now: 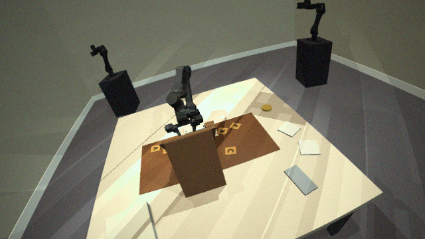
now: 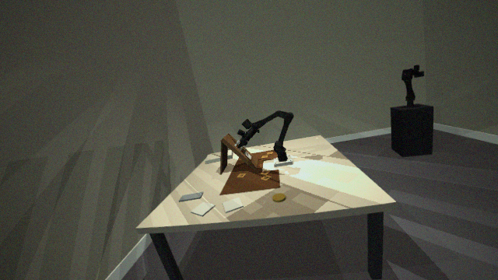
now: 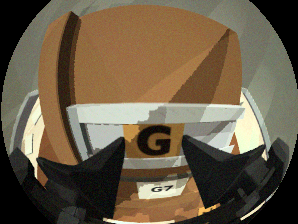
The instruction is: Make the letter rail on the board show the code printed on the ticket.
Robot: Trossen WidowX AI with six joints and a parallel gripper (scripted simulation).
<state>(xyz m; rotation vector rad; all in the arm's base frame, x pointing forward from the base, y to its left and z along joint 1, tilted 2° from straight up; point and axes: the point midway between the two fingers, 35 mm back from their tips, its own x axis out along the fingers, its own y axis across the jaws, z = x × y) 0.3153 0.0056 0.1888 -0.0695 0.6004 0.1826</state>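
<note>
Right now my gripper tip is 50 mm past the white ticket, 30 mm to the left of it and 90 mm above it. Also, from my gripper tip: brown mat 150 mm behind, 30 mm to the left, 180 mm below; then orange tile marked g right at my gripper tip; then tile marked c 50 mm behind, 180 mm to the left, 180 mm below.
</note>
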